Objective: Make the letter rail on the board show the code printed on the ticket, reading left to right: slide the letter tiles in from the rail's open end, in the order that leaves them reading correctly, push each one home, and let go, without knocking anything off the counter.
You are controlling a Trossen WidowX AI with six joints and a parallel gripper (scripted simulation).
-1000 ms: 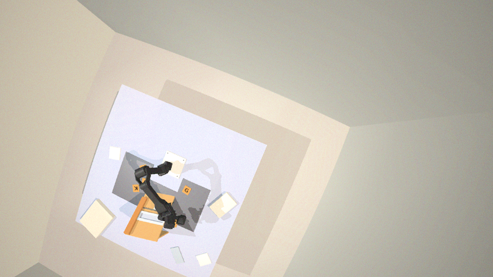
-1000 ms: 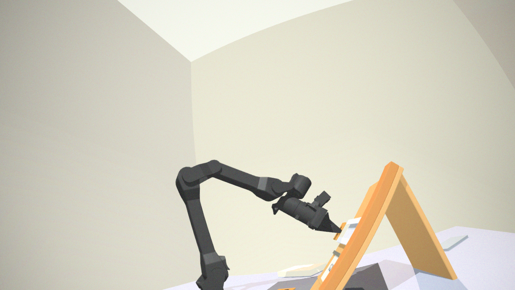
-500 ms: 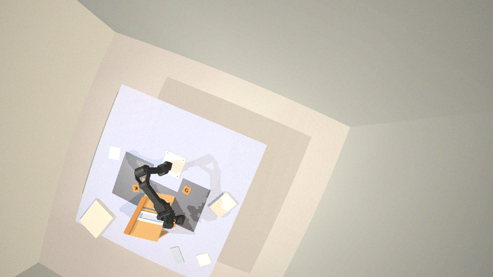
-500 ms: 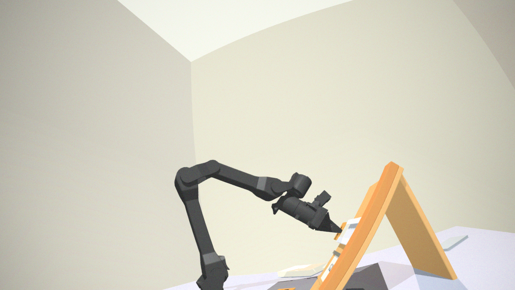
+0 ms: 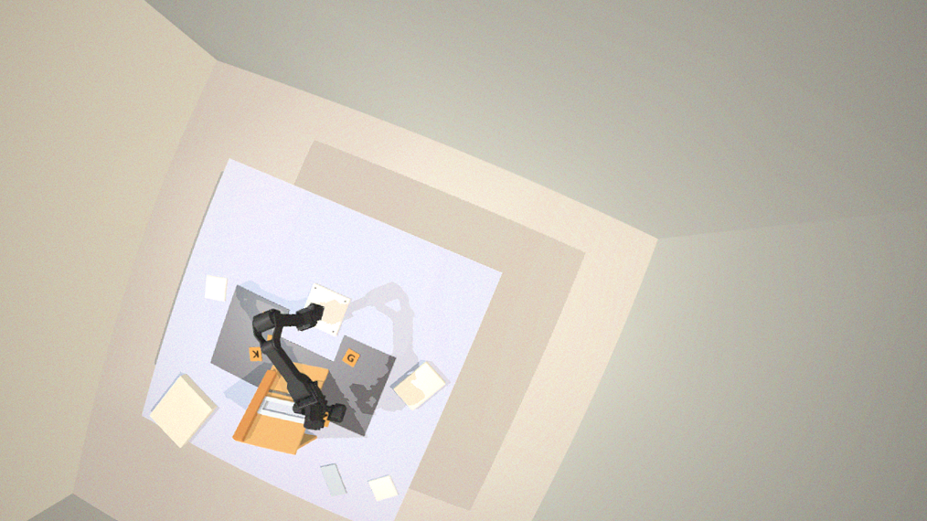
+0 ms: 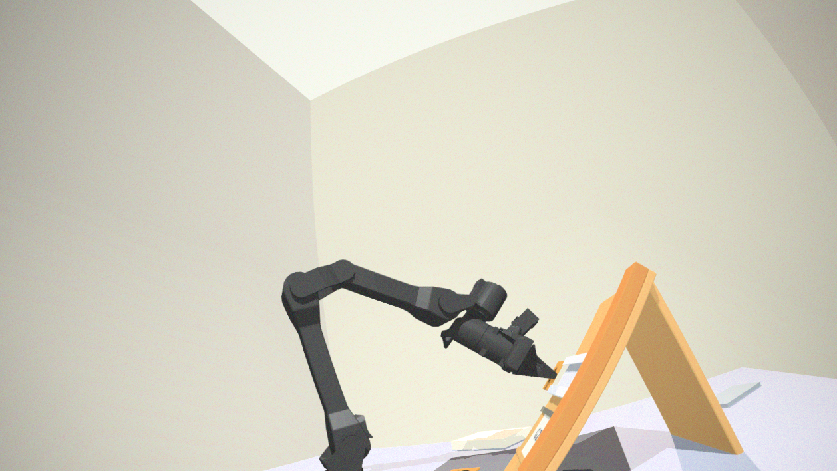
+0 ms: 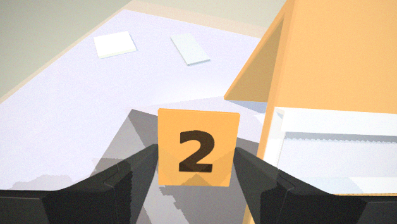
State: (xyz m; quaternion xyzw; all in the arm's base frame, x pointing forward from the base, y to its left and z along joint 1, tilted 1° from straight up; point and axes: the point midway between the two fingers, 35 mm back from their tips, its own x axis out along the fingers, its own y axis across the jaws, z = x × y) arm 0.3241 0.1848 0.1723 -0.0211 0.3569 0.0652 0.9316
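The white ticket lies 14 cm to the right of my gripper tip, 8 cm below it and 4 cm behind it. Round my gripper tip: grey slab (37 cm ahead, 16 cm below, 7 cm to the left); grey mat (20 cm to the right, 16 cm below, 14 cm behind).
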